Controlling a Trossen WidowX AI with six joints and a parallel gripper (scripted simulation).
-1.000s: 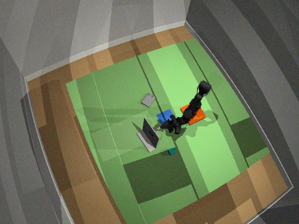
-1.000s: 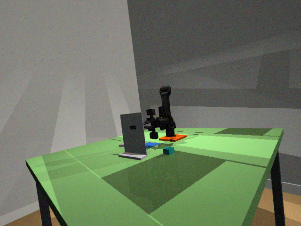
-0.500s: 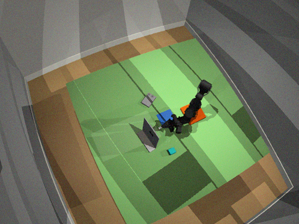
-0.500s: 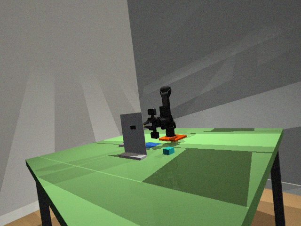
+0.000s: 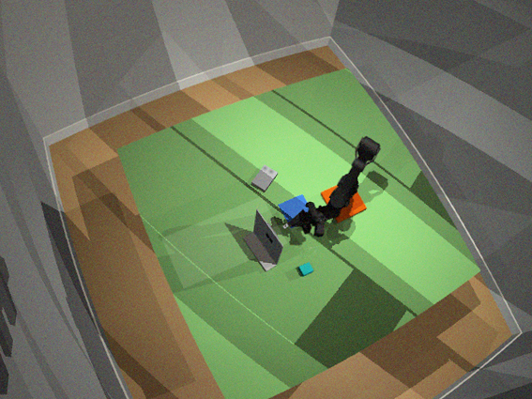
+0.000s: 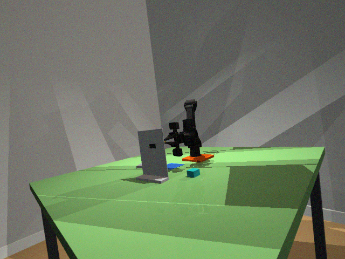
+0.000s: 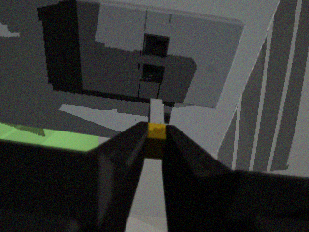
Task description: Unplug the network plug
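Now: gripper tip 10 cm past the blue marked square, 11 cm to the left of it and 17 cm above it. Also, from my gripper tip: yellow plug right at my gripper tip; small cyan cube 5 cm behind, 15 cm to the left, 15 cm below.
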